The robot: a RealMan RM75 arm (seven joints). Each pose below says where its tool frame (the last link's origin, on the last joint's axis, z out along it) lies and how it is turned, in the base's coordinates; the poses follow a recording.
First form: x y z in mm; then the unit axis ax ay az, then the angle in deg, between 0 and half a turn.
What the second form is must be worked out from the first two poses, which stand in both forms.
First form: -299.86 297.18 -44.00 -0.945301 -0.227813 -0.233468 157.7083
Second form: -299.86 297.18 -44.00 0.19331 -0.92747 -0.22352 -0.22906
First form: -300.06 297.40 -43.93 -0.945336 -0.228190 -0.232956 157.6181
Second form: -300.06 297.40 -43.93 0.19408 -0.92736 -0.22385 -0.22853
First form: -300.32 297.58 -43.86 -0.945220 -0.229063 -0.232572 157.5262
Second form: -300.32 297.58 -43.86 0.19487 -0.92710 -0.22467 -0.22811
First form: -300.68 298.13 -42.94 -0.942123 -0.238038 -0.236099 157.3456
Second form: -300.68 298.13 -42.94 0.19641 -0.92377 -0.23340 -0.23150
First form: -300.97 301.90 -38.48 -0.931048 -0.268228 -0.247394 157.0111
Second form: -300.97 301.90 -38.48 0.19927 -0.91237 -0.26285 -0.24243
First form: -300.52 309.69 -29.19 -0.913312 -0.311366 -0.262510 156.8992
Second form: -300.52 309.69 -29.19 0.20023 -0.89482 -0.30506 -0.25719
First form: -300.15 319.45 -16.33 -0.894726 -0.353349 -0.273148 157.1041
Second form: -300.15 319.45 -16.33 0.19848 -0.87693 -0.34632 -0.26771
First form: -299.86 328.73 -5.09 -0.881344 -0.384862 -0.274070 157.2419
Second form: -299.86 328.73 -5.09 0.19730 -0.86402 -0.37730 -0.26868
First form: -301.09 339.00 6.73 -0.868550 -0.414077 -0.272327 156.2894
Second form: -301.09 339.00 6.73 0.20544 -0.85002 -0.40524 -0.26652
